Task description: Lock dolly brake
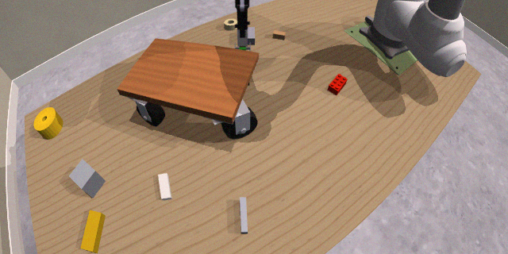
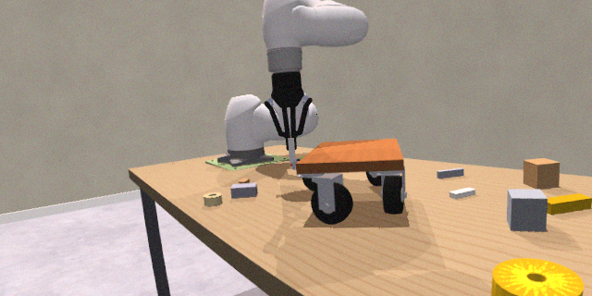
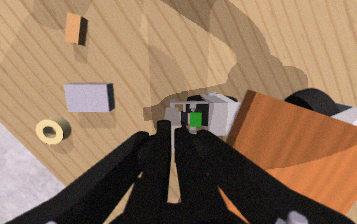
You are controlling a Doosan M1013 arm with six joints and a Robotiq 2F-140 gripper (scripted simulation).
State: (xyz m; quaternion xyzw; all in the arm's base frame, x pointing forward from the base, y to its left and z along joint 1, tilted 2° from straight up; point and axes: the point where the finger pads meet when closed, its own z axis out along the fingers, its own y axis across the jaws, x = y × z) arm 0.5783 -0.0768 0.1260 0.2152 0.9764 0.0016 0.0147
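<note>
Right now the brake pedal is 3 cm below my hand, 2 cm to the left of it and 1 cm ahead of it. From my hand the other things lie so: cream ring (21 cm to the right, 10 cm below, 5 cm behind); small brown block (17 cm behind, 11 cm below, 8 cm to the right); grey block (12 cm to the right, 10 cm below, 7 cm behind).
</note>
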